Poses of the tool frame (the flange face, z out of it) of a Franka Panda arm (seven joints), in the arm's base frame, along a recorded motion.
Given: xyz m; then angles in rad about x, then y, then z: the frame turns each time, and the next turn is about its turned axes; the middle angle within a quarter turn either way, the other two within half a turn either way.
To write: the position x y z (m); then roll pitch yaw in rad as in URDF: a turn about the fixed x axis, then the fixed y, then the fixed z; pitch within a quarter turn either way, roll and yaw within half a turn. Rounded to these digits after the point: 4 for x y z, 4 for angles.
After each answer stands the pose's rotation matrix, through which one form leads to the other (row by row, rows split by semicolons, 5 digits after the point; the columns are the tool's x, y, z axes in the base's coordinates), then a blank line. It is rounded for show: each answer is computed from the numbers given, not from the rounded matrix.
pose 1, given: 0.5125 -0.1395 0.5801 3.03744 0.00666 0.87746
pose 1, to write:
0.5125 -0.1395 0.5801 3.0800 -0.0843 -0.8745
0.63909 -0.76910 0.00666; -0.76451 -0.63618 -0.10396; 0.08419 0.06135 -0.99456

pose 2, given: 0.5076 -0.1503 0.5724 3.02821 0.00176 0.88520
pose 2, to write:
0.5076 -0.1503 0.5724 3.0710 -0.0888 -0.8820
0.63313 -0.77404 0.00176; -0.76895 -0.62922 -0.11314; 0.08868 0.07028 -0.99358

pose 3, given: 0.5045 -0.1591 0.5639 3.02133 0.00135 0.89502
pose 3, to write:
0.5045 -0.1591 0.5639 3.0672 -0.0946 -0.8914
0.62550 -0.78022 0.00135; -0.77448 -0.62111 -0.11997; 0.09444 0.07400 -0.99278

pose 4, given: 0.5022 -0.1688 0.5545 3.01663 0.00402 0.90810
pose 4, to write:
0.5022 -0.1688 0.5545 3.0676 -0.1009 -0.9041
0.61524 -0.78833 0.00402; -0.78188 -0.61084 -0.12464; 0.10071 0.07354 -0.99219

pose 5, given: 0.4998 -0.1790 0.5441 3.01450 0.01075 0.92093
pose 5, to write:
0.4998 -0.1790 0.5441 3.0729 -0.1076 -0.9165
0.60505 -0.79612 0.01075; -0.78892 -0.60128 -0.12674; 0.10737 0.06820 -0.99188

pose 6, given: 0.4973 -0.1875 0.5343 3.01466 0.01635 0.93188
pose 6, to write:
0.4973 -0.1875 0.5343 3.0787 -0.1115 -0.9273
0.59625 -0.80264 0.01635; -0.79505 -0.59319 -0.12658; 0.11129 0.06247 -0.99182

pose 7, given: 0.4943 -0.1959 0.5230 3.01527 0.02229 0.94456
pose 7, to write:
0.4943 -0.1959 0.5230 3.0853 -0.1153 -0.9399
0.58595 -0.81004 0.02229; -0.80214 -0.58370 -0.12596; 0.11504 0.05593 -0.99179

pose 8, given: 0.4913 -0.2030 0.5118 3.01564 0.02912 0.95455
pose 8, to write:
0.4913 -0.2030 0.5118 3.0922 -0.1195 -0.9498
0.57773 -0.81571 0.02912; -0.80748 -0.57638 -0.12557; 0.11921 0.04903 -0.99166

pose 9, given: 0.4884 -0.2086 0.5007 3.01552 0.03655 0.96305
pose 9, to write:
0.4884 -0.2086 0.5007 3.0992 -0.1242 -0.9581
0.57064 -0.82039 0.03654; -0.81180 -0.57026 -0.12565; 0.12392 0.04204 -0.99140

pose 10, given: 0.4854 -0.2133 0.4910 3.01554 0.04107 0.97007
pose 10, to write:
0.4854 -0.2133 0.4910 3.1038 -0.1271 -0.9651
0.56477 -0.82423 0.04106; -0.81546 -0.56502 -0.12561; 0.12673 0.03746 -0.99123

